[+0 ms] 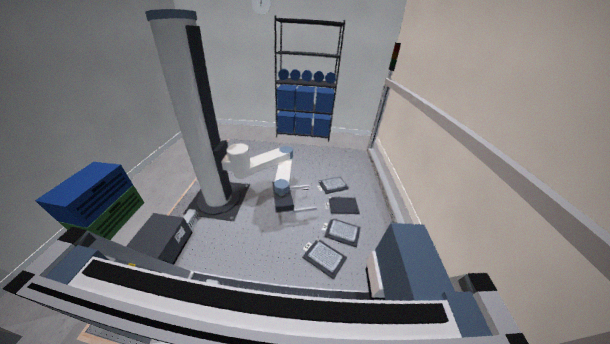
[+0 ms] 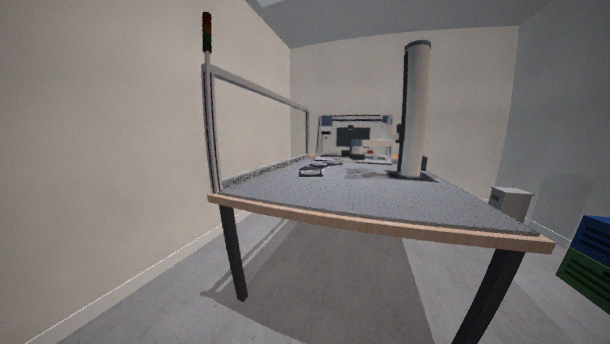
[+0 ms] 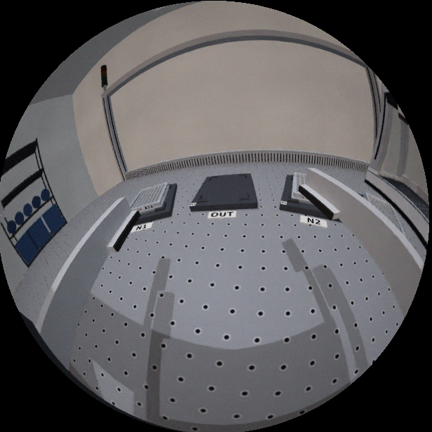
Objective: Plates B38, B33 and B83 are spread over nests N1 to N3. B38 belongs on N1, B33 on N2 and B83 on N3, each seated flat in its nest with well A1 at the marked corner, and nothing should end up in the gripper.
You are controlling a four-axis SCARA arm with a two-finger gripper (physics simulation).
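Where they show: gripper, fingertip midpoint: (image 1: 312, 196) (image 2: 335, 159); arm's base, origin of the base link: (image 1: 219, 199) (image 2: 408, 177).
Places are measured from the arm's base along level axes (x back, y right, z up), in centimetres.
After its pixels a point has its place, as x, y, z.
Note:
My gripper (image 1: 312, 198) @(-54.6, -0.3, 9.9) (image 3: 216, 188) is open and empty, its fingers wide apart and pointing toward the row of nests. One plate (image 1: 334, 183) @(-68.4, -20.3, 3.7) (image 2: 311, 172) @(-66.3, -24.7, 3.8) (image 3: 150, 196) lies in nest N1 (image 1: 333, 192) @(-67.8, -14.1, 1.6) (image 3: 170, 201); the code on its front is too small to read surely. A second plate (image 1: 343, 230) @(-71.1, 15.6, 4.0) (image 3: 299, 186) lies in nest N2 (image 1: 345, 242) @(-72.0, 21.3, 2.3) (image 3: 295, 206), partly behind the right finger, its code hidden. A third plate (image 1: 325, 256) @(-62.1, 30.0, 3.4) (image 3: 384, 207) lies in nest N3 (image 1: 320, 266) @(-60.0, 34.4, 2.5), code unreadable. Well A1 orientation cannot be told.
The dark OUT nest (image 1: 344, 205) @(-73.5, -3.0, 2.5) (image 3: 225, 192) is empty between N1 and N2. The arm's column (image 1: 185, 110) @(-1.6, 7.3, 56.5) (image 2: 417, 110) @(-0.4, -7.5, 45.7) stands across the table from the nests. A blue-grey block (image 1: 412, 260) @(-71.8, 55.1, 50.1) stands near N3. A low slotted rail (image 3: 240, 158) runs behind the nests.

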